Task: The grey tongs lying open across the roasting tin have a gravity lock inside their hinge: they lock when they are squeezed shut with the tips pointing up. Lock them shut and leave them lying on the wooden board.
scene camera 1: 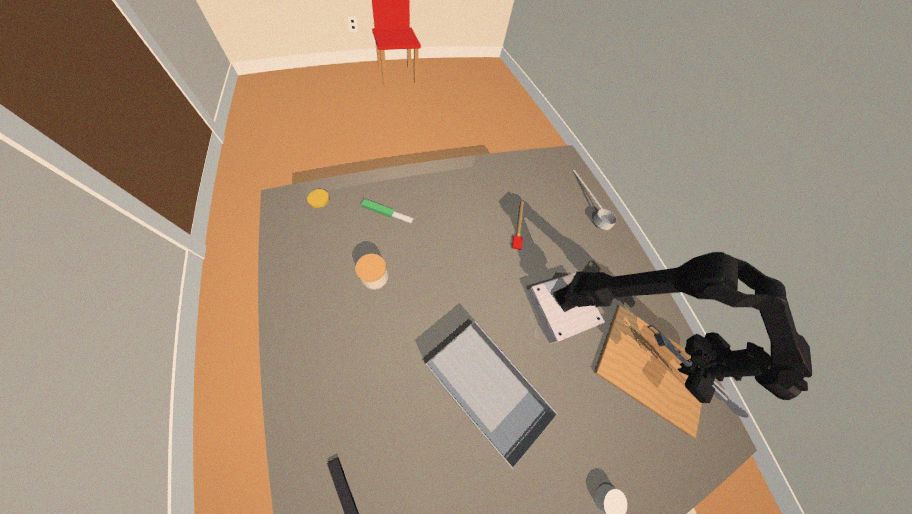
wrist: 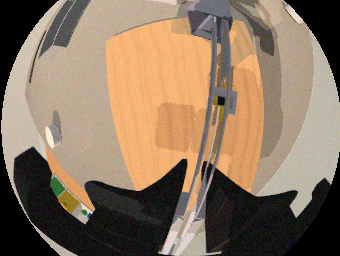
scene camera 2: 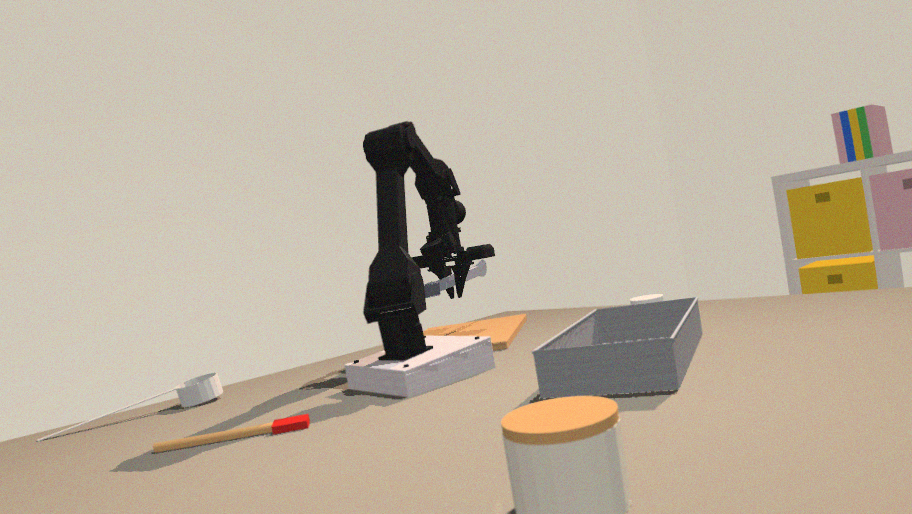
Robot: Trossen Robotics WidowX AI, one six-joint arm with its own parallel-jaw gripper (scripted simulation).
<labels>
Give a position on a roasting tin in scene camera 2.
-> At 646, 347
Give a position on a red-tipped spatula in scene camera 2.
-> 299, 422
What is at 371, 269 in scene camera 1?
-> A lidded jar.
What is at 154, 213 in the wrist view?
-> My gripper.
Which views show my gripper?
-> Scene camera 1, the wrist view and scene camera 2: all of them.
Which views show the lidded jar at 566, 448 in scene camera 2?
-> Scene camera 1 and scene camera 2 only.
</labels>
